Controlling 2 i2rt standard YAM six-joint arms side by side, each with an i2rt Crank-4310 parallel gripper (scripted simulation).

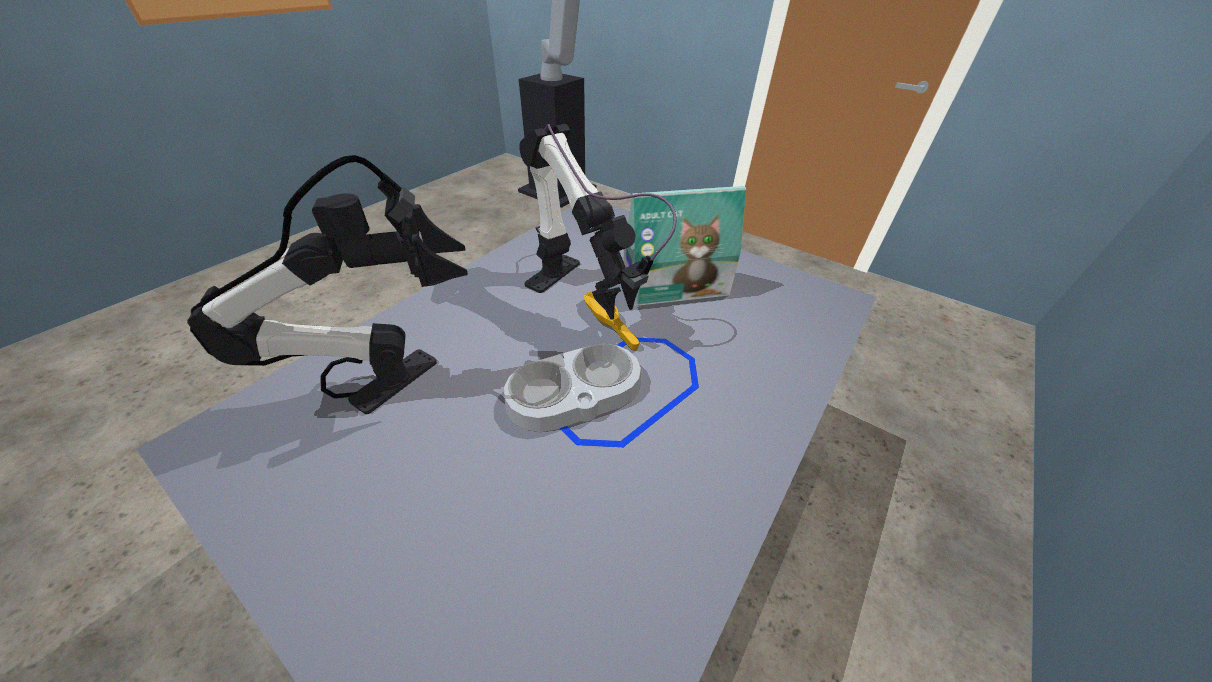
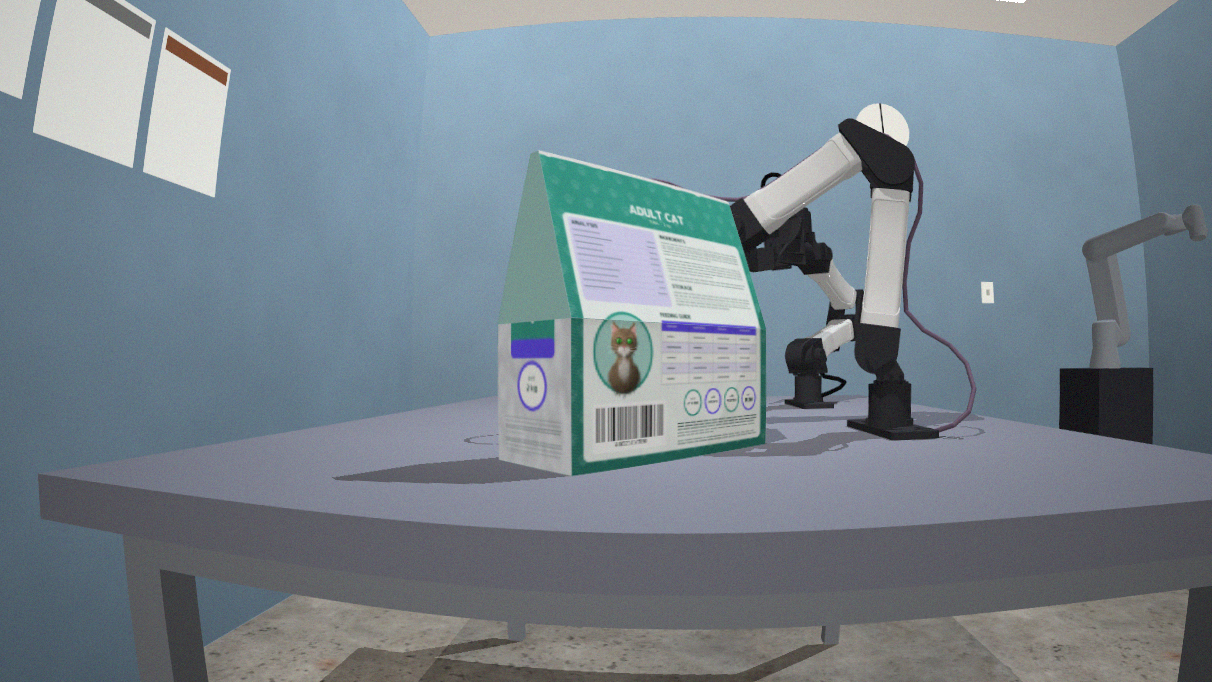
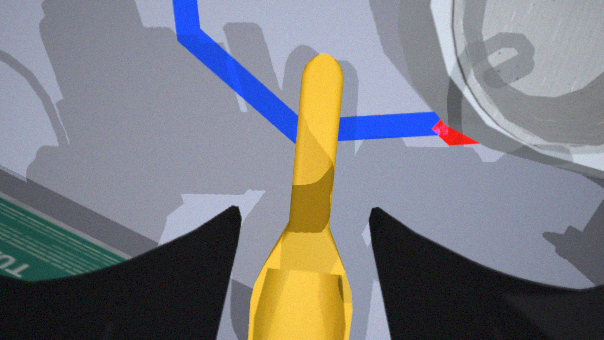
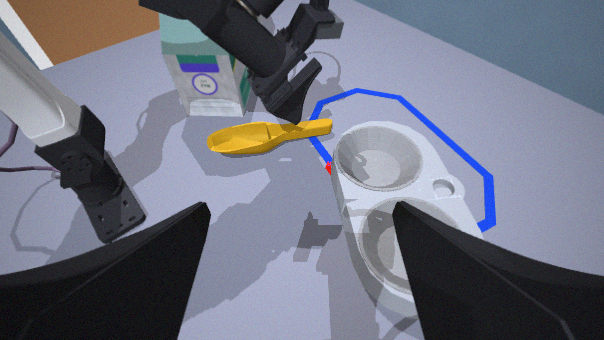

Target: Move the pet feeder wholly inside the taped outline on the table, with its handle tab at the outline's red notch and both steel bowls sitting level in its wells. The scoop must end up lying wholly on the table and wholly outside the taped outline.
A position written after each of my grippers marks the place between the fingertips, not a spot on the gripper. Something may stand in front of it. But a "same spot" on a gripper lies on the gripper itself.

my left gripper: image 1 621,314; image 3 305,211; image 4 291,111; not seen in image 2 (hidden by a cat food bag)
my right gripper: image 1; image 2; image 4 301,206; not seen in image 3 (out of frame)
yellow scoop: image 1; image 3; image 4 241,139; not seen in image 2 (hidden by a cat food bag)
same spot on yellow scoop: (image 1: pixel 627 336) = (image 3: pixel 333 116)
same spot on my right gripper: (image 2: pixel 793 251) = (image 1: pixel 433 241)
